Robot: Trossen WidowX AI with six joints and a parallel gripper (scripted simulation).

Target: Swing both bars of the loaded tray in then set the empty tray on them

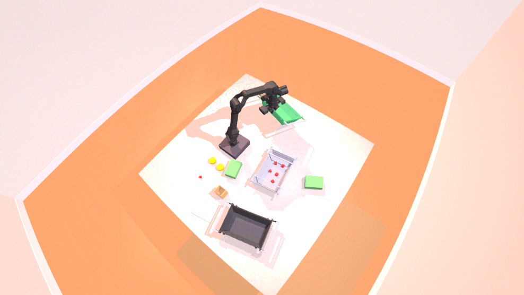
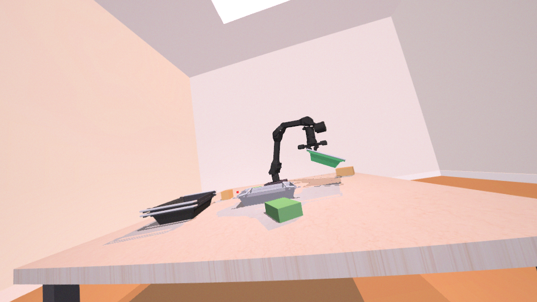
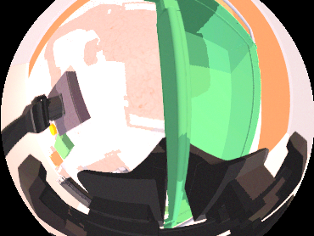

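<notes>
Right now the green tray is 8 cm to the left of my gripper tip, 1 cm below it and 1 cm ahead of it. Round my gripper tip: red block: 66 cm to the right, 17 cm below, 2 cm behind.
</notes>
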